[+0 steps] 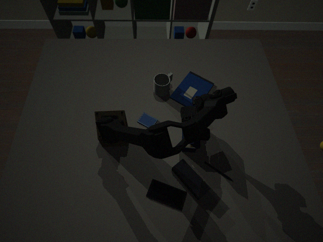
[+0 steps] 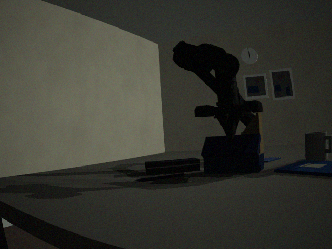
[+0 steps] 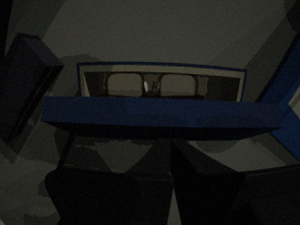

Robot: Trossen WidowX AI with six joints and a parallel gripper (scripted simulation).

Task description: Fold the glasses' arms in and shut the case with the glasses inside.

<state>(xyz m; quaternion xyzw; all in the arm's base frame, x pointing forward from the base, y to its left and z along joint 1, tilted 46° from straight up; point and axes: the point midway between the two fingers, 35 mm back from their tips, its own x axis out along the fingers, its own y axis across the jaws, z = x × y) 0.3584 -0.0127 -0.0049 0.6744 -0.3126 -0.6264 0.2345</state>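
The glasses case lid lies 40 mm below my hand. Also, from my hand: long dark box 200 mm to the right, 100 mm below, 40 mm behind; then blue glasses case 70 mm below, 10 mm behind; then small blue card 210 mm behind, 120 mm below, 80 mm to the left.
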